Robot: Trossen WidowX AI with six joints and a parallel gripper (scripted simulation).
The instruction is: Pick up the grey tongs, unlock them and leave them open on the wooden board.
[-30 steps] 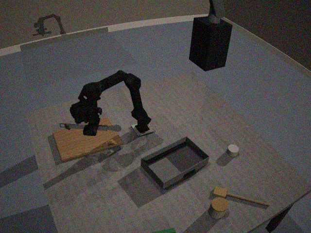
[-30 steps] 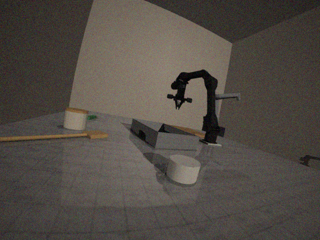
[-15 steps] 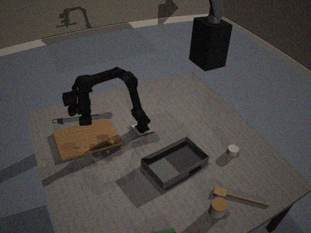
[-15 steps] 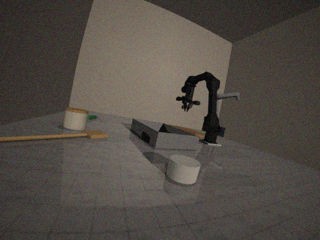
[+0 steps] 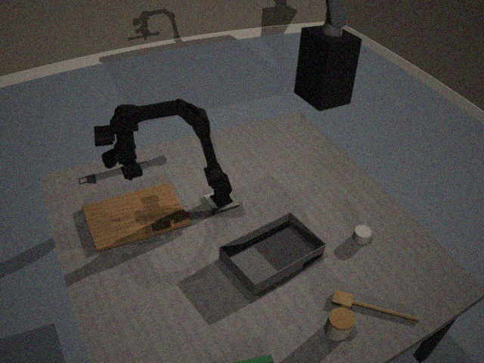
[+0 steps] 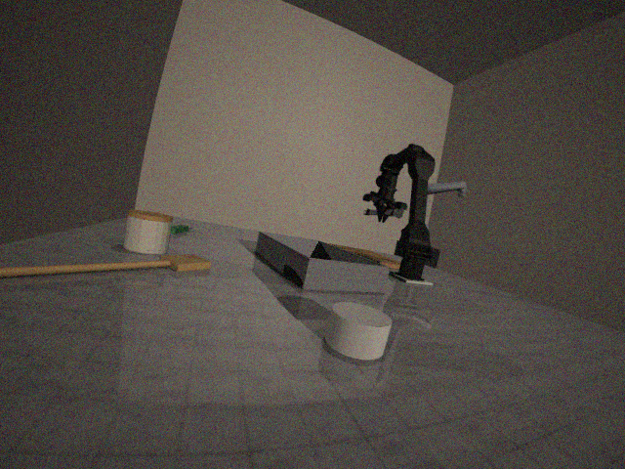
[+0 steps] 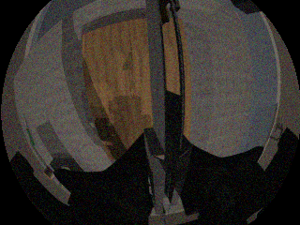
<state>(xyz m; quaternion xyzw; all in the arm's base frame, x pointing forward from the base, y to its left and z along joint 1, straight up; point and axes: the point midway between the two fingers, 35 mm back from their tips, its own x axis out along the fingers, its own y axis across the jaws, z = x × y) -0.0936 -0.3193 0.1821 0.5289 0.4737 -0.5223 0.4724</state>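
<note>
My gripper tip is now 3 cm short of the wooden board, 1 cm to the left of it and 15 cm above it. Round my gripper tip: white cylinder 51 cm ahead, 67 cm to the left, 14 cm below; cork-topped jar 77 cm ahead, 34 cm to the left, 12 cm below; roasting tin 42 cm ahead, 33 cm to the left, 13 cm below.
</note>
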